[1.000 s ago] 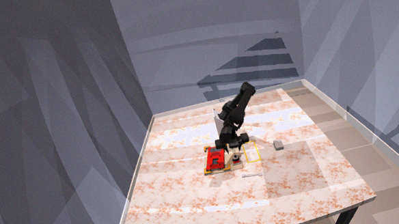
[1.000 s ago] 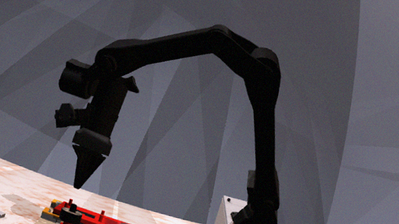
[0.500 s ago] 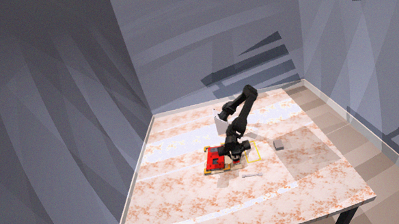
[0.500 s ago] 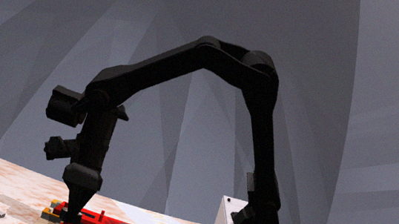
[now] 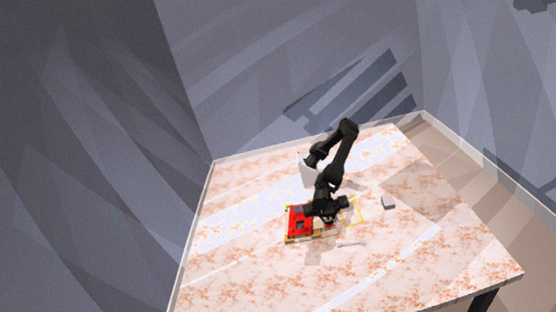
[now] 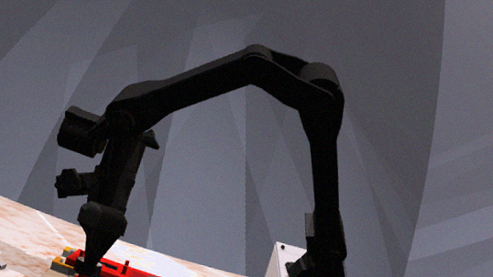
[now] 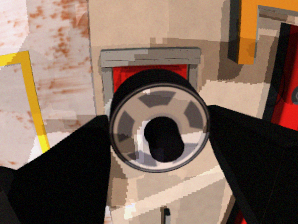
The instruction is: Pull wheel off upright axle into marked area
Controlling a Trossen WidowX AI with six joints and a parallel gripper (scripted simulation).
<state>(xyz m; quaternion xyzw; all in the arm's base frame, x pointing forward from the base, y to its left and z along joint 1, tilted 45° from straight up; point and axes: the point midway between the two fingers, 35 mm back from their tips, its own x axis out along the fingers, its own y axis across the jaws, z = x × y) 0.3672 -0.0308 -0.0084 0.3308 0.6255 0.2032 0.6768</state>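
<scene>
The mount is right at my gripper tip. From my gripper tip the other things lie so: thin grey bar (14 cm ahead, 5 cm to the left, 4 cm below); then grey block (29 cm to the left, 3 cm below).
</scene>
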